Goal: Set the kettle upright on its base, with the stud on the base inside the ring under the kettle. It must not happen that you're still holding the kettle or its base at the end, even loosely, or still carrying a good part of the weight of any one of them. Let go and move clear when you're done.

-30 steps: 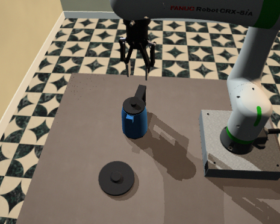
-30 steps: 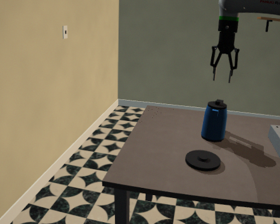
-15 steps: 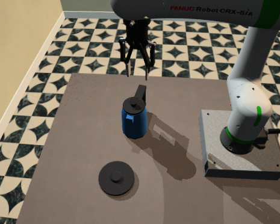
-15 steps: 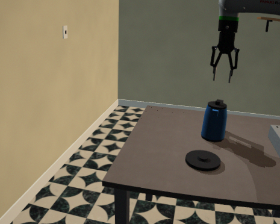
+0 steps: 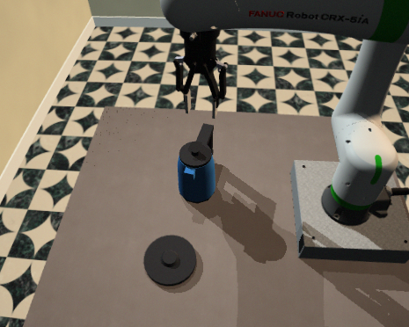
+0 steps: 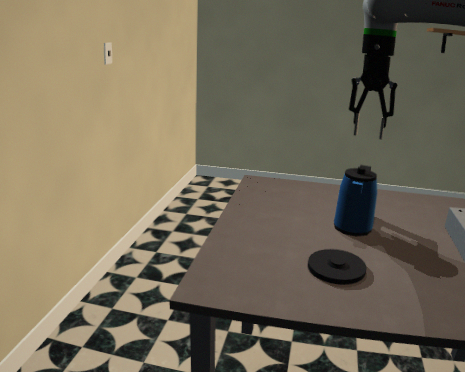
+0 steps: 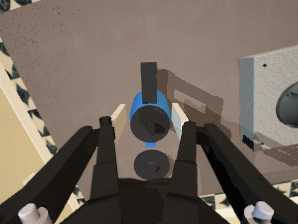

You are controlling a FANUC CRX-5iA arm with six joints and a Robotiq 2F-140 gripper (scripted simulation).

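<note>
My hand is 21 cm above the blue kettle, 3 cm to the right of it and 1 cm short of it. Round my hand: round black base (32 cm to the left, 29 cm below, 11 cm ahead).
</note>
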